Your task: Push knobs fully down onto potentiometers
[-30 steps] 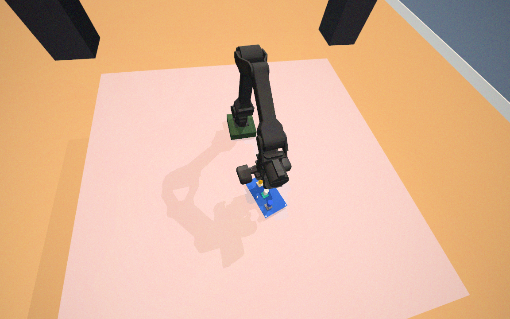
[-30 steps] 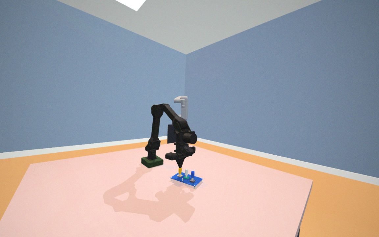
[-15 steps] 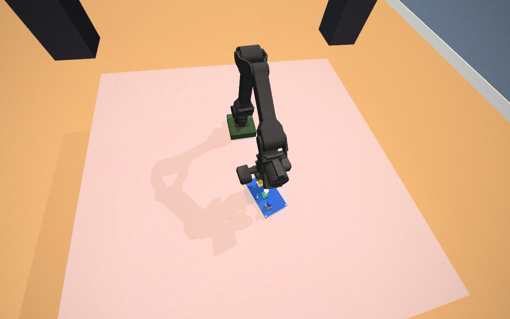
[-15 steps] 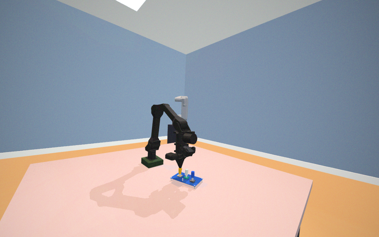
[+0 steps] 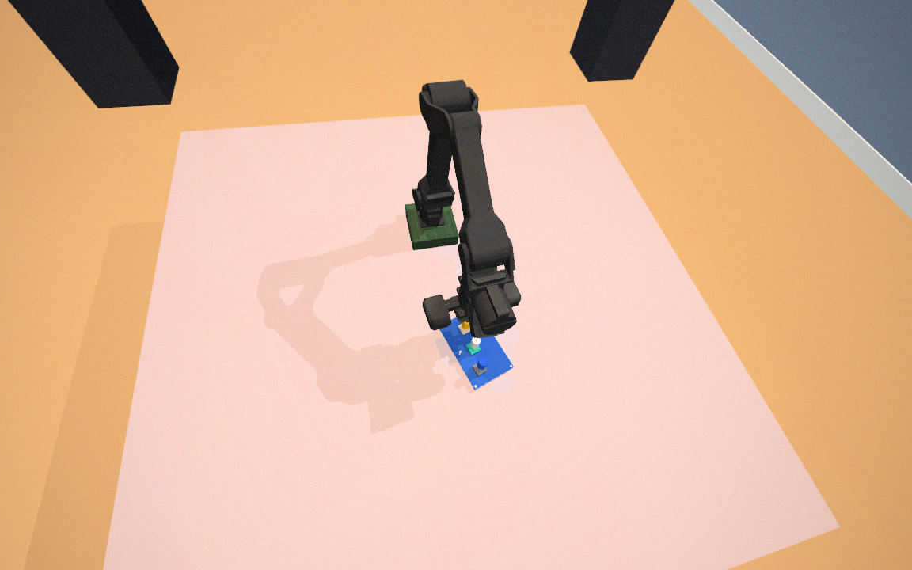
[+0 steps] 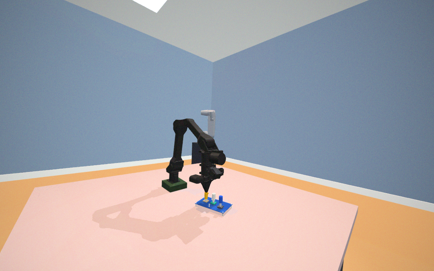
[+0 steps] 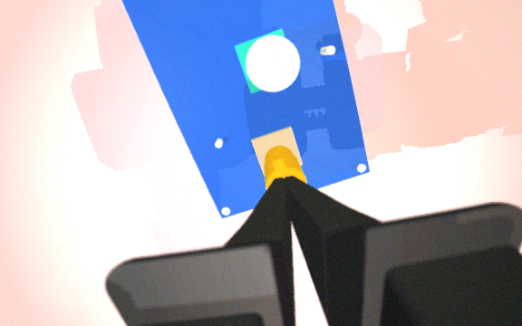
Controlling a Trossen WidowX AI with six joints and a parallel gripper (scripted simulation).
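Right now the white knob is 5 cm ahead of my gripper tip and 1 cm to the left of it. From my gripper tip the other things lie so: orange knob (1 cm below).
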